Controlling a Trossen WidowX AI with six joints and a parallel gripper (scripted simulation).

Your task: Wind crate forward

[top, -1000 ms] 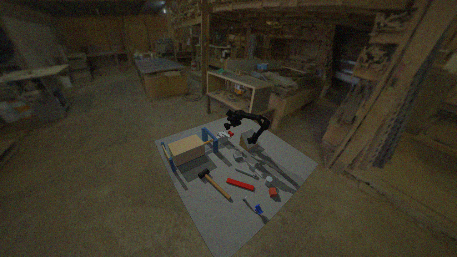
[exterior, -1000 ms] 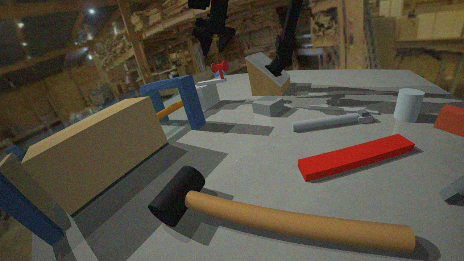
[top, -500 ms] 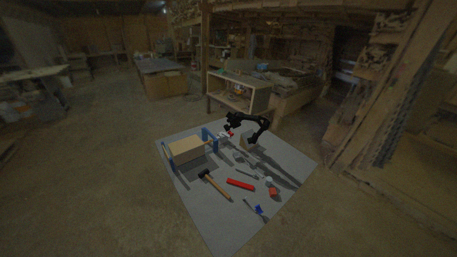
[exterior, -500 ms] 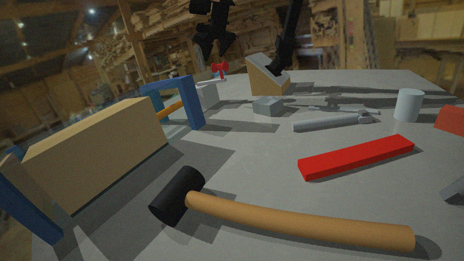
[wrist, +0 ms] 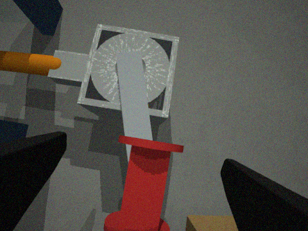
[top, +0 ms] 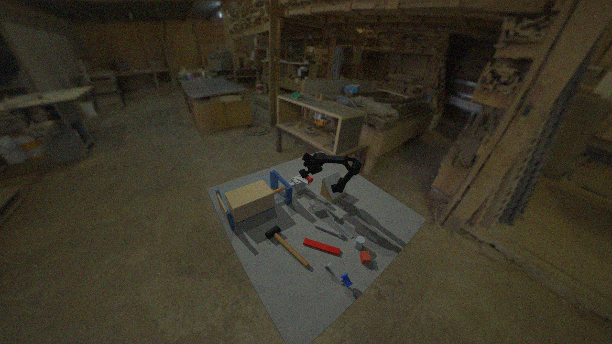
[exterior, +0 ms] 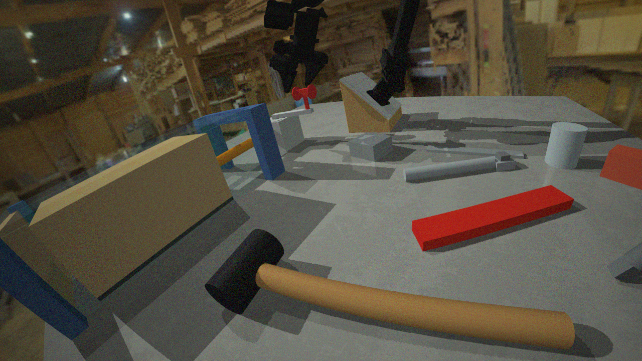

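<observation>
The winch handle with red knob is 6 cm below my gripper tip, 2 cm to the right of it and 1 cm ahead of it. Also, from my gripper tip: grey block (22 cm to the left, 14 cm below, 4 cm ahead); then winch (13 cm below, 9 cm to the right, 2 cm ahead); then flat grey strip (44 cm to the left, 16 cm below, 1 cm behind).
</observation>
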